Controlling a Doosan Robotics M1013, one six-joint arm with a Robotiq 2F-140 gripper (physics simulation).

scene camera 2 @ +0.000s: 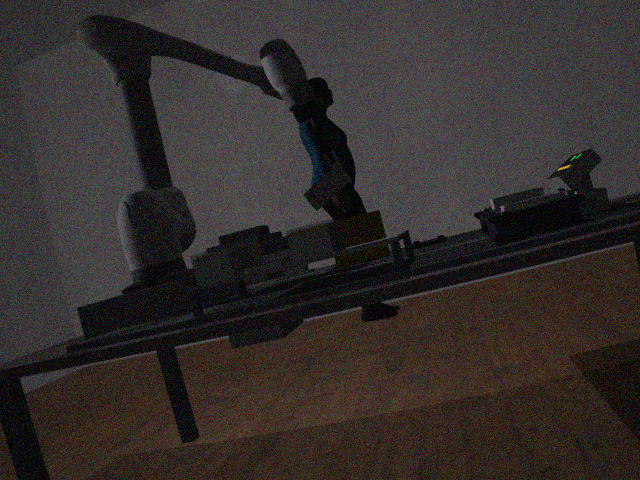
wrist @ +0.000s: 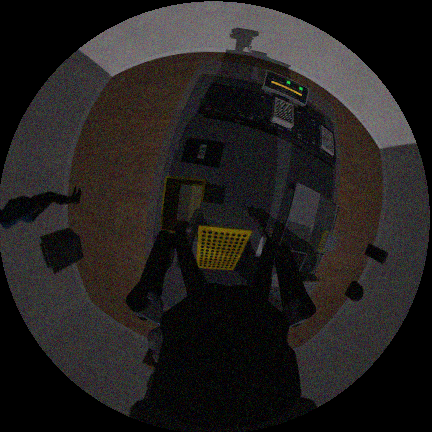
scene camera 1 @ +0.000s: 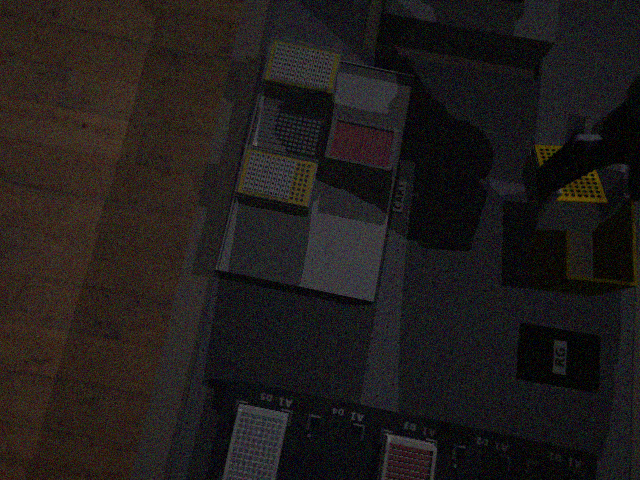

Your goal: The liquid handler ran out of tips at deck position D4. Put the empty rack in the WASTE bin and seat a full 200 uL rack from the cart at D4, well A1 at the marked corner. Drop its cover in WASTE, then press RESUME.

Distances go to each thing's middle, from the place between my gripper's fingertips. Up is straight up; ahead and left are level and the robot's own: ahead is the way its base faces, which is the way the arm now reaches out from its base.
Now: hand 250 mm above the black box marked RG (scene camera 1: 547,355), 200 mm short of it and 100 mm to the right of it. Round my hand: cart tray (scene camera 1: 336,249): 370 mm to the right, 190 mm below, 110 mm behind.
